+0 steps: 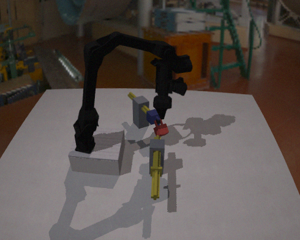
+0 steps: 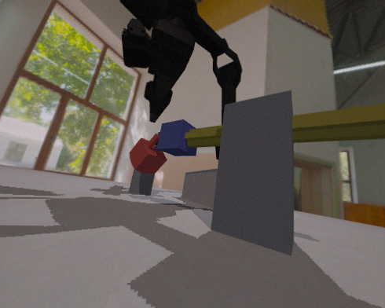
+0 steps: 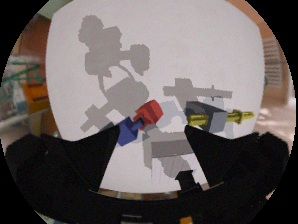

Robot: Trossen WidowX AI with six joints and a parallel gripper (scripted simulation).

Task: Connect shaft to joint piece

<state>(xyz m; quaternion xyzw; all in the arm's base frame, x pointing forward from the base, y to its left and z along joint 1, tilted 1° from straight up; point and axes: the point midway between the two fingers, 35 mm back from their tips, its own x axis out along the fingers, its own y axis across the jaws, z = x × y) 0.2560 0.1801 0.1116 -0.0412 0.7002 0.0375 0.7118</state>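
My gripper tip is 80 mm above the red square joint piece and 10 mm past it.
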